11 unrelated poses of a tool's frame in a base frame.
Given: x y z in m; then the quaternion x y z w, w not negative.
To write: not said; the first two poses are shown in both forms.
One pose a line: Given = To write
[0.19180, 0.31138, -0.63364, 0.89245, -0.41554, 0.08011, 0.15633] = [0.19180, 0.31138, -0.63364, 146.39, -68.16, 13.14]
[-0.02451, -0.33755, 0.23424, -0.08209, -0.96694, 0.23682, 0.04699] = [-0.02451, -0.33755, 0.23424, -14.35, -169.03, 41.40]
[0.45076, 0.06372, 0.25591, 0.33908, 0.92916, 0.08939, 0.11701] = [0.45076, 0.06372, 0.25591, 56.87, 155.83, 14.99]
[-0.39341, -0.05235, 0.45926, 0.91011, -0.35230, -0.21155, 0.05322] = [-0.39341, -0.05235, 0.45926, 158.49, -61.35, -36.84]
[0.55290, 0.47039, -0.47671, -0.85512, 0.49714, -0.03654, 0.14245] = [0.55290, 0.47039, -0.47671, -141.36, 82.18, -6.04]
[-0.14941, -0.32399, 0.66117, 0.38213, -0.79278, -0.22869, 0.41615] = [-0.14941, -0.32399, 0.66117, 54.98, -114.05, -32.90]
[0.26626, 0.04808, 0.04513, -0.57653, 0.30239, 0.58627, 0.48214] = [0.26626, 0.04808, 0.04513, -80.51, 42.23, 81.87]
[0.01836, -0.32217, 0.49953, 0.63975, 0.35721, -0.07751, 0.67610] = [0.01836, -0.32217, 0.49953, 82.42, 46.02, -9.99]
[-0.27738, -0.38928, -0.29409, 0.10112, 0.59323, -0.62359, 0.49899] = [-0.27738, -0.38928, -0.29409, 14.02, 82.24, -86.45]
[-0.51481, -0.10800, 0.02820, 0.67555, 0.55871, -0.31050, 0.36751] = [-0.51481, -0.10800, 0.02820, 99.42, 82.23, -45.70]
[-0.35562, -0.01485, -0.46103, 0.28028, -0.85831, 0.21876, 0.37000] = [-0.35562, -0.01485, -0.46103, 41.20, -126.17, 32.16]
